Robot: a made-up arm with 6 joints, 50 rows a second.
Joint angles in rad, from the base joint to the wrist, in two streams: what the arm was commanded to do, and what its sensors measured. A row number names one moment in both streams.
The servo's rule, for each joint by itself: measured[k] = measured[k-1] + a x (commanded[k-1-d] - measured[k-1]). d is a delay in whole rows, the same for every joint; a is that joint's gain. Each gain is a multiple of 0.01, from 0.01 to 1. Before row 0 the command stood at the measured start. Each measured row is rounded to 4 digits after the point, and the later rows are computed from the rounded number. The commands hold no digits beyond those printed.
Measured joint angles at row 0:
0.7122, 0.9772, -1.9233, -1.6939, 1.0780, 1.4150
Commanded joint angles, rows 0 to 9:
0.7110, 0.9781, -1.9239, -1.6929, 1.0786, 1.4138
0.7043, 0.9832, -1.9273, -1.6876, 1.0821, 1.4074
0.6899, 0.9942, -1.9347, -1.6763, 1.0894, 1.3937
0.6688, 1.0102, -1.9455, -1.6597, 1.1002, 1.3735
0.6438, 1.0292, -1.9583, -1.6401, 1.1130, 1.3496
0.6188, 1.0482, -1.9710, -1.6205, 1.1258, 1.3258
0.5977, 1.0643, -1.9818, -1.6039, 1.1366, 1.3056
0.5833, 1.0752, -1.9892, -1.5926, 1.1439, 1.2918
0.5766, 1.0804, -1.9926, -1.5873, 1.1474, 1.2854
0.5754, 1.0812, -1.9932, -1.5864, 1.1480, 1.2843
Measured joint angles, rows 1 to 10:
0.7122, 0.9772, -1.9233, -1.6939, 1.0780, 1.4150
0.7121, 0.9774, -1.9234, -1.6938, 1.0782, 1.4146
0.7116, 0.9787, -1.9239, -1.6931, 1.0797, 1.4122
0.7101, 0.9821, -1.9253, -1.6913, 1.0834, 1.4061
0.7072, 0.9883, -1.9279, -1.6878, 1.0898, 1.3953
0.7028, 0.9973, -1.9319, -1.6826, 1.0986, 1.3802
0.6969, 1.0085, -1.9370, -1.6758, 1.1089, 1.3622
0.6900, 1.0208, -1.9428, -1.6679, 1.1194, 1.3435
0.6825, 1.0328, -1.9488, -1.6596, 1.1287, 1.3264
0.6751, 1.0433, -1.9545, -1.6516, 1.1358, 1.3129
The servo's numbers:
d 1
a 0.07 0.22 0.13 0.11 0.38 0.33

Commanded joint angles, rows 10 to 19:
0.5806, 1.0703, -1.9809, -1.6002, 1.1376, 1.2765
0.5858, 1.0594, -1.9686, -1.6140, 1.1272, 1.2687
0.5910, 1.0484, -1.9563, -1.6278, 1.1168, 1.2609
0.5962, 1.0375, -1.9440, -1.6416, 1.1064, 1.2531
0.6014, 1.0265, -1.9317, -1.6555, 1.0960, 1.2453
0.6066, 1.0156, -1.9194, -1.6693, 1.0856, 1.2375
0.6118, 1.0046, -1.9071, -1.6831, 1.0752, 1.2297
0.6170, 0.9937, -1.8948, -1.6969, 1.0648, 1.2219
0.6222, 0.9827, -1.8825, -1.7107, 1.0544, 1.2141
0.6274, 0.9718, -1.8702, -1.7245, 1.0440, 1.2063
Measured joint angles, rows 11 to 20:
0.6681, 1.0516, -1.9595, -1.6444, 1.1404, 1.3035
0.6620, 1.0557, -1.9623, -1.6395, 1.1393, 1.2946
0.6567, 1.0565, -1.9631, -1.6367, 1.1347, 1.2861
0.6521, 1.0547, -1.9622, -1.6357, 1.1279, 1.2778
0.6482, 1.0509, -1.9598, -1.6363, 1.1197, 1.2696
0.6449, 1.0455, -1.9561, -1.6384, 1.1107, 1.2616
0.6422, 1.0389, -1.9513, -1.6418, 1.1012, 1.2536
0.6401, 1.0314, -1.9456, -1.6463, 1.0913, 1.2457
0.6385, 1.0231, -1.9390, -1.6519, 1.0812, 1.2378
0.6374, 1.0142, -1.9317, -1.6584, 1.0710, 1.2300

